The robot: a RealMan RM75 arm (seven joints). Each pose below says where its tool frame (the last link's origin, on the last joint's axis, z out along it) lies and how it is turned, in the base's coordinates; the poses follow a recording.
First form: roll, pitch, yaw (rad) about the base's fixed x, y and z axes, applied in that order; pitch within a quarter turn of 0, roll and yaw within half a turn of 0; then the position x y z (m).
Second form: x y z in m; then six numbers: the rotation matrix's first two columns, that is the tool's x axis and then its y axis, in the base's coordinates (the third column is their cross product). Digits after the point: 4 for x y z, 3 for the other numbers.
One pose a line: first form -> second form
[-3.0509 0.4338 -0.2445 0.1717 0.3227 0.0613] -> [0.1717 0.3227 0.0613 0.880 -0.220 -0.420 -0.278 -0.957 -0.082]
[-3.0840 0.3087 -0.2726 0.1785 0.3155 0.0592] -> [0.1785 0.3155 0.0592 0.918 -0.257 -0.304 -0.286 -0.957 -0.055]
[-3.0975 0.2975 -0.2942 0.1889 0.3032 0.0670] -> [0.1889 0.3032 0.0670 0.915 -0.277 -0.293 -0.302 -0.952 -0.042]
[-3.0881 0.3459 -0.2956 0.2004 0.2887 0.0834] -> [0.2004 0.2887 0.0834 0.900 -0.274 -0.339 -0.308 -0.950 -0.050]
